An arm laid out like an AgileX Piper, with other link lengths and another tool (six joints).
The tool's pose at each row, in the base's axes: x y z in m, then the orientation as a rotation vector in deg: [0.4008, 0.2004, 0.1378, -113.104, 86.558, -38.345]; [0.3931, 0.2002, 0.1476, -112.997, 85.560, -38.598]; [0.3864, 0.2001, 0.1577, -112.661, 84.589, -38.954]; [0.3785, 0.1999, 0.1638, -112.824, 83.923, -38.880]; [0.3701, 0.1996, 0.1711, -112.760, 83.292, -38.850]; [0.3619, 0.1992, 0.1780, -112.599, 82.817, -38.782]
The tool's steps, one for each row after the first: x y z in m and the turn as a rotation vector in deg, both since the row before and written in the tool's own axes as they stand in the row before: [-0.0011, -0.0014, -0.0123, 0.679, -0.328, -0.434]; [-0.0010, -0.0025, -0.0118, 0.845, -0.281, -0.322]; [-0.0015, 0.0010, -0.0098, 0.229, -0.343, -0.362]; [-0.0015, 0.0004, -0.0110, 0.376, -0.332, -0.231]; [-0.0015, 0.0005, -0.0106, 0.349, -0.298, -0.097]
